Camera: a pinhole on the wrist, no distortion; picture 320 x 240 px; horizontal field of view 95.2 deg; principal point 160.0 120.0 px. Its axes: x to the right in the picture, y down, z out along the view. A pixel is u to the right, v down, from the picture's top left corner.
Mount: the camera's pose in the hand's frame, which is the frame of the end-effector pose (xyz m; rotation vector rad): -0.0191 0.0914 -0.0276 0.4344 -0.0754 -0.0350
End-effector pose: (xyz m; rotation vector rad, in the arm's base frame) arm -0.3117 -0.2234 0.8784 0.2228 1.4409 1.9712
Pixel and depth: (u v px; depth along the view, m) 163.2 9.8 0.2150
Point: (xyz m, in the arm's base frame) -0.1749 -0.1441 0.7932
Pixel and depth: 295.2 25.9 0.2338
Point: -0.3123 0.0121 0.7481
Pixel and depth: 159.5 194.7 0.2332
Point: -0.2089 -0.0799 1.0657
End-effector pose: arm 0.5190 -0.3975 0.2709 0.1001 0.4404 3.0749
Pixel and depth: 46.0 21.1 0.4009
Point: 0.9071 -0.0628 0.3544
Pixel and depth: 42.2 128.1 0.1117
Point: 0.6399 -0.4354 0.3465
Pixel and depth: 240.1 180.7 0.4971
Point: 0.3381 -0.2956 0.8043
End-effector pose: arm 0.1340 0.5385 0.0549 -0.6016 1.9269 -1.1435
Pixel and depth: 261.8 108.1 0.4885
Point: 0.3205 0.0472 -0.0236
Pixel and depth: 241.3 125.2 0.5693
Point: 0.4166 0.0303 -0.0577
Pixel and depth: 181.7 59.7 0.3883
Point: 0.3456 0.3009 0.1751
